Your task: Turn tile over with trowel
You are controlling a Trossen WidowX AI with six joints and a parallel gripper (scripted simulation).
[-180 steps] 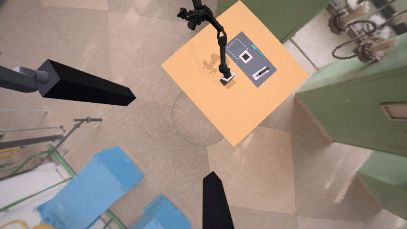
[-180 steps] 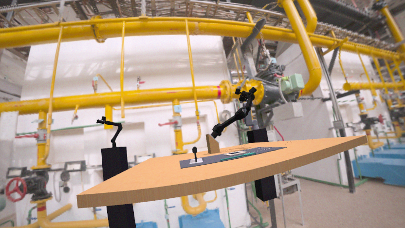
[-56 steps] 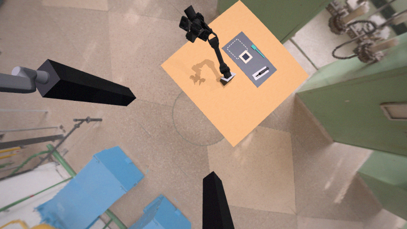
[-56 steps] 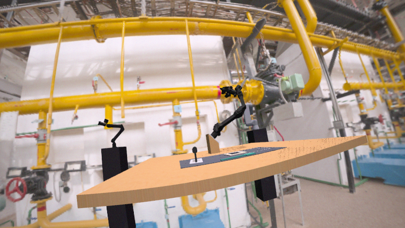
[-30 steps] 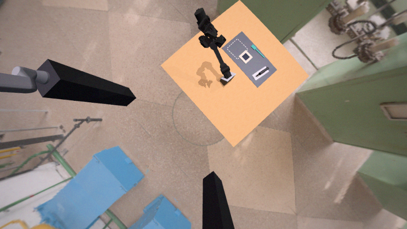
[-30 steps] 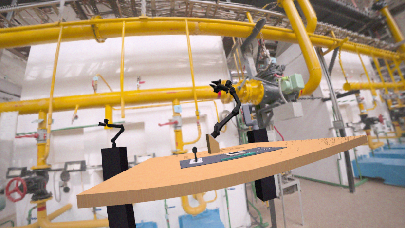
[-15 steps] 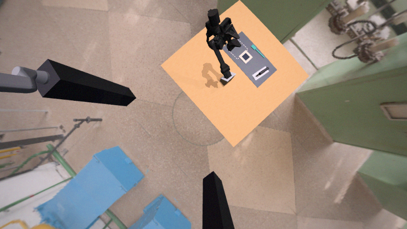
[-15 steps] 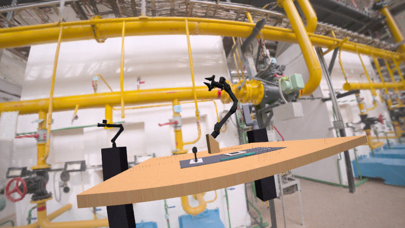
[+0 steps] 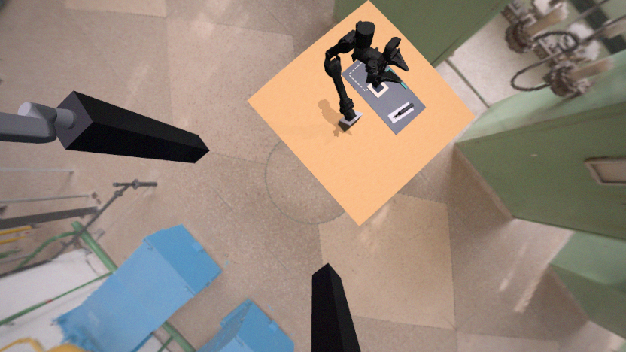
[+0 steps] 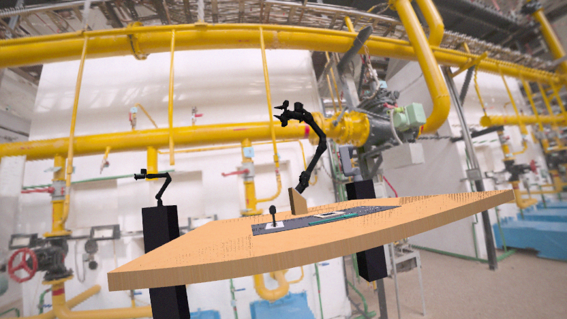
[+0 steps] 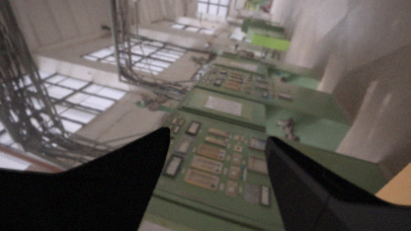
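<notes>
The small trowel is 34 cm ahead of my gripper tip, 11 cm to the right of it and 67 cm below it. Round my gripper tip: grey mat 37 cm ahead, 10 cm to the left, 73 cm below; then teal trowel 51 cm ahead, 13 cm to the left, 71 cm below; then tile 34 cm ahead, 15 cm to the left, 70 cm below.
</notes>
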